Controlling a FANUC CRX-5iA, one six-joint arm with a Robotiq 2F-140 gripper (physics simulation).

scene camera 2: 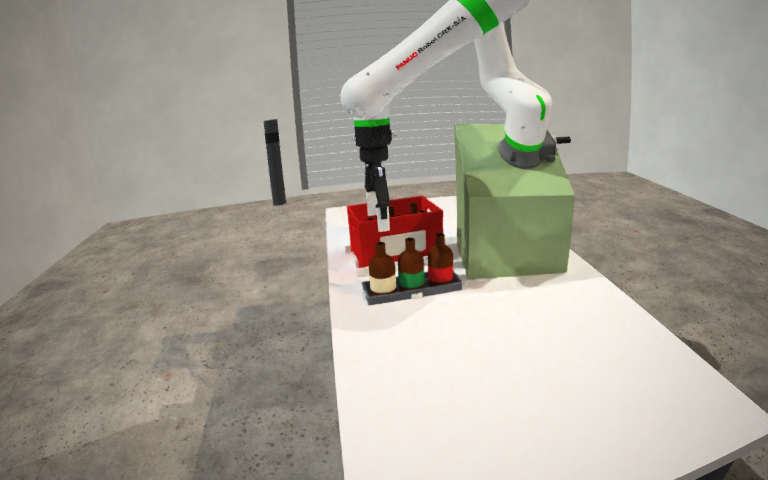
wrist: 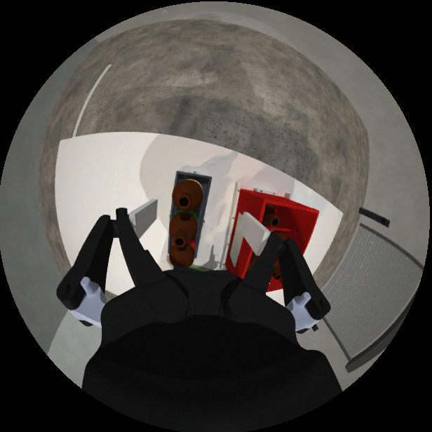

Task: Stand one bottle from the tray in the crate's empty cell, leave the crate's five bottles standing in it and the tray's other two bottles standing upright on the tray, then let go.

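Seen in the pictures: gripper, fingertip midpoint: (scene camera 2: pixel 378 222); arm's base, link origin: (scene camera 2: pixel 520 153).
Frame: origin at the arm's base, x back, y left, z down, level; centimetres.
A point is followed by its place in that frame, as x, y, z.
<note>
Three brown bottles stand upright on the dark tray (scene camera 2: pixel 390 297) {-46.2, 21.8, 34.2} (wrist: pixel 206 186): a cream-label bottle (scene camera 2: pixel 382 275) {-47.9, 20.9, 27.6} (wrist: pixel 189 194) at one end, a green-label bottle (scene camera 2: pixel 411 272) {-39.8, 19.7, 28.1} (wrist: pixel 184 226) in the middle and a red-label bottle (scene camera 2: pixel 440 268) {-31.3, 18.2, 28.5} (wrist: pixel 181 256) at the other end. The red crate (scene camera 2: pixel 365 243) {-51.5, 3.1, 25.1} (wrist: pixel 247 200) stands beside the tray. Brown bottles show in it, one with its neck (wrist: pixel 273 220) visible; a finger hides part of the crate in the wrist view. My gripper (scene camera 2: pixel 377 213) {-47.7, 14.1, 14.8} (wrist: pixel 199 214) is open and empty, above bottle height, its fingers apart on either side of the tray's bottles in the wrist view.
The white table (scene camera 2: pixel 509 362) {-22.4, 55.4, 35.7} (wrist: pixel 100 170) carries the tray and crate. The green pedestal (scene camera 2: pixel 518 237) {-6.4, 15.2, 22.6} under the arm stands to the right of them in the scene view. A dark post (scene camera 2: pixel 274 164) (wrist: pixel 374 217) stands beyond the table.
</note>
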